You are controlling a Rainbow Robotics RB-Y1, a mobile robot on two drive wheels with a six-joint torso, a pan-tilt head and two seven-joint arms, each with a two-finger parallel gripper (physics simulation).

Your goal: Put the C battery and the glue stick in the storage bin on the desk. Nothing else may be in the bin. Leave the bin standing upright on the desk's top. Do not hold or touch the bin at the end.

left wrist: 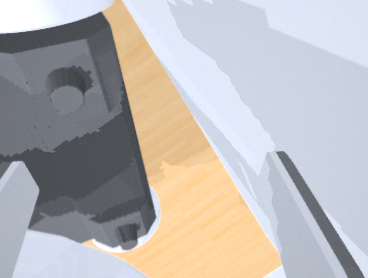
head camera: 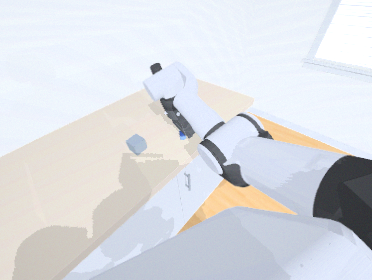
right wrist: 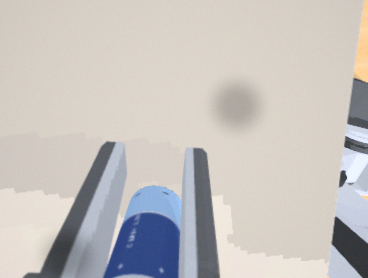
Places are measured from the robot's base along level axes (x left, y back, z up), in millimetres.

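Where they show: left gripper, fingertip midpoint: (left wrist: 150,170); right gripper, fingertip midpoint: (head camera: 188,134) (right wrist: 155,160).
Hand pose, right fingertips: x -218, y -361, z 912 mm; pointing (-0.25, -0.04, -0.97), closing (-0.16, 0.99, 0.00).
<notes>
After its pixels a point has its place.
The C battery (head camera: 182,135) @(y -345, x -185, z 936 mm) (right wrist: 150,240) @(y -357, x -204, z 944 mm), dark blue with a light blue end, is between the fingers of my right gripper (head camera: 187,133) @(y -361, x -218, z 912 mm) (right wrist: 155,160) @(y -361, x -218, z 912 mm), which is shut on it low over the desk (head camera: 75,165) @(y -403, x 229, z 911 mm) (right wrist: 150,60) @(y -371, x -259, z 910 mm). My left gripper (left wrist: 150,170) @(y -45, x 247, z 460 mm) is open, with no object between its fingers; it does not show in the head view. A small blue-grey box-like thing (head camera: 136,144) @(y -353, x -8, z 960 mm) stands on the desk, left of the right gripper in the head view; I cannot tell whether it is the storage bin. The glue stick cannot be made out.
The desk's front has a cabinet door with a handle (head camera: 187,181). My right forearm covers part of the desk's far end. A dark cylinder (head camera: 156,68) shows behind the arm; what it belongs to is unclear. Wooden floor (head camera: 240,197) @(y -280, x -670, z 1 mm) (left wrist: 185,200) @(y -211, x -467, z 1 mm) lies beside the desk.
</notes>
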